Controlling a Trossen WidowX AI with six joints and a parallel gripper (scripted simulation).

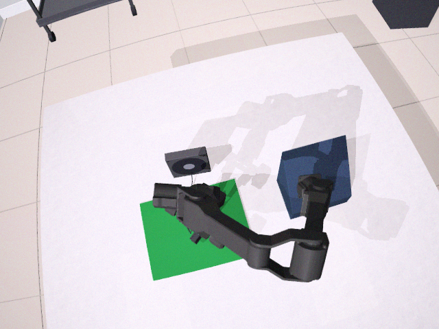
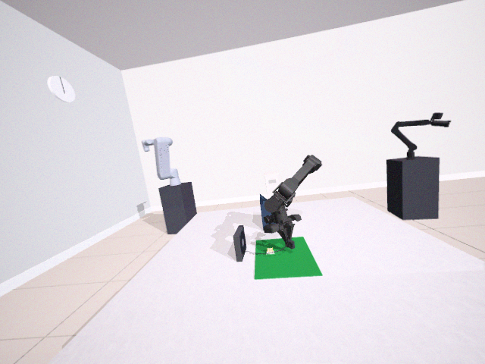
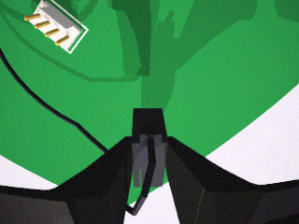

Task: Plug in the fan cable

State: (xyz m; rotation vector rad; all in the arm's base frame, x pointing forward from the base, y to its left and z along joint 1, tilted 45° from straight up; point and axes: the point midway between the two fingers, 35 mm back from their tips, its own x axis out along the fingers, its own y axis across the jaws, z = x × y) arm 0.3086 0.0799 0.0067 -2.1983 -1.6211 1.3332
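Right now the green board is 6 cm below my gripper tip, 3 cm to the right of it and 1 cm ahead of it. Also, from my gripper tip: dark plug (1 cm to the left, 1 cm ahead); white four-pin header (8 cm to the right, 5 cm below); black fan (21 cm to the right, 1 cm ahead, 1 cm above).
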